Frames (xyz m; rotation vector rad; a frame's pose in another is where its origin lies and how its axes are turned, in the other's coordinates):
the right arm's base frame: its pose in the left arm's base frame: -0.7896 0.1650 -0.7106 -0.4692 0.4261 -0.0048
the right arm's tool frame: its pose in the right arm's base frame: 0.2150 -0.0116 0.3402 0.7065 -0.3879 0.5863
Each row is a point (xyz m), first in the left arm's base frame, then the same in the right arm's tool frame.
Working: the left arm's base frame: its pose in the right arm's tool frame: 0.2396 -0.2344 0.6652 -0.3613 -0.1450 -0.4817

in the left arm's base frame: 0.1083 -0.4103 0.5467
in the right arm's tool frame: 0.1108 -0.4152 1.3207
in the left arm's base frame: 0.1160 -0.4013 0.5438
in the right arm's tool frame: 0.1220 -0.4121 1.3170
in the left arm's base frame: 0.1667 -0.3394 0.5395
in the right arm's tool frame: 0.1962 -0.3843 1.3053
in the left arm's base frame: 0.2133 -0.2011 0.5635
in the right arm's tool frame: 0.3018 -0.2812 1.2956
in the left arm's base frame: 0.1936 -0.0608 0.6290
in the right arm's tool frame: 0.3481 -0.1327 1.3092
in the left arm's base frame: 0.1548 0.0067 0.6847
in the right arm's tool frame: 0.3433 -0.0398 1.3317
